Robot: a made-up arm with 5 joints.
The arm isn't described. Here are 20 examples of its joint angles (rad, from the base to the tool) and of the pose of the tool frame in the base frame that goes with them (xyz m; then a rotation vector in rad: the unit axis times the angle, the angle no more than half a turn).
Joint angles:
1: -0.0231 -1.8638 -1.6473 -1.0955 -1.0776
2: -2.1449 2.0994 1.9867 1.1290 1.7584
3: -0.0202 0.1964 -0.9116 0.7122 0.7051
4: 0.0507 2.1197 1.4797 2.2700 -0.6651
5: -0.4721 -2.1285 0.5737 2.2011 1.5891
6: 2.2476 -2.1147 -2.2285 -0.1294 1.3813
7: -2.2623 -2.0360 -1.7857 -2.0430 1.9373
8: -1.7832 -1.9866 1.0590 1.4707 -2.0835
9: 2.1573 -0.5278 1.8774 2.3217 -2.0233
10: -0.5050 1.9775 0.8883 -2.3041 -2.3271
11: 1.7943 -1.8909 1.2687 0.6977 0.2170
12: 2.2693 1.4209 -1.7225 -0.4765 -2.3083
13: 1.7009 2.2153 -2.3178 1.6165 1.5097
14: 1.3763 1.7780 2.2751 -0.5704 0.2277
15: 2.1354 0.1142 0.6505 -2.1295 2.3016
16: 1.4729 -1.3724 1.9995 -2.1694 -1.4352
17: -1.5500 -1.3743 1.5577 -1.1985 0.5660
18: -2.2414 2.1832 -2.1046 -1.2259 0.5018
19: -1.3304 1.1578 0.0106 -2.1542 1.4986
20: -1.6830 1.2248 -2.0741 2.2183 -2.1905
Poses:
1: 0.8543 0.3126 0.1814 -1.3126 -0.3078 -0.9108
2: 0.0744 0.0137 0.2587 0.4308 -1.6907 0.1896
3: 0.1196 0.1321 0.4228 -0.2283 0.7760 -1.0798
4: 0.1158 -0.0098 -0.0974 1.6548 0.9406 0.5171
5: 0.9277 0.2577 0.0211 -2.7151 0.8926 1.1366
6: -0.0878 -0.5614 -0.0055 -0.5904 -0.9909 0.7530
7: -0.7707 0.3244 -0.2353 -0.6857 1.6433 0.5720
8: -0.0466 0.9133 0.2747 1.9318 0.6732 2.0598
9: -0.5019 -0.3277 0.4810 -1.3983 -1.1836 1.4800
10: 0.2520 -0.1208 -0.1715 2.7736 -0.8654 0.1736
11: -0.1521 -0.7025 0.0644 1.2446 0.3631 -0.1499
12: 0.4370 -0.2497 0.2132 1.2323 0.1560 -0.0263
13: 0.4417 -0.1320 -0.1155 2.3144 -0.4657 -1.1702
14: 0.0389 -0.0641 0.1042 -1.2843 0.7713 0.3149
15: 0.0527 0.0828 0.6264 1.2030 0.2835 0.9608
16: 0.0146 -0.7463 0.0897 -2.5301 -0.6966 1.4636
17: 0.0110 0.6986 0.4089 0.1878 -2.5048 -0.7371
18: -0.1316 -0.0583 0.0672 -2.5895 -1.1632 0.1177
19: -0.3359 -0.1335 0.1273 -0.3200 -0.5593 -2.7432
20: -0.4050 0.0744 0.4900 -0.3306 -1.5245 1.0757
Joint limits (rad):
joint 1: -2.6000..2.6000
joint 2: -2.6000..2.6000
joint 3: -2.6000..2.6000
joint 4: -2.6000..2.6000
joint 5: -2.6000..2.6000
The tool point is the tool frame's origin. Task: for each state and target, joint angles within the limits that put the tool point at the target. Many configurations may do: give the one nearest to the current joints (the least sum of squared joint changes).
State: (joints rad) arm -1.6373 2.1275 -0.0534 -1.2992 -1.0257
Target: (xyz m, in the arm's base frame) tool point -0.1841 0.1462 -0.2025
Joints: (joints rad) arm -1.9536 2.3638 -0.3501 -1.4033 -0.3739
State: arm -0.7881 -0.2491 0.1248 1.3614 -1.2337
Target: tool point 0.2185 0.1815 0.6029
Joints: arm -0.1806 -0.1539 0.3222 1.8337 -0.8977
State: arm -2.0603 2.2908 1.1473 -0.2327 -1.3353
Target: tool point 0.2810 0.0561 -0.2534
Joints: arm -1.2930 2.4370 1.3090 -0.3477 -2.1843
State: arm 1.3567 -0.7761 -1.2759 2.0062 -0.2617
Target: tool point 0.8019 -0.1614 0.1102
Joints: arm 0.4868 -1.7346 -1.5064 1.8833 -0.6737
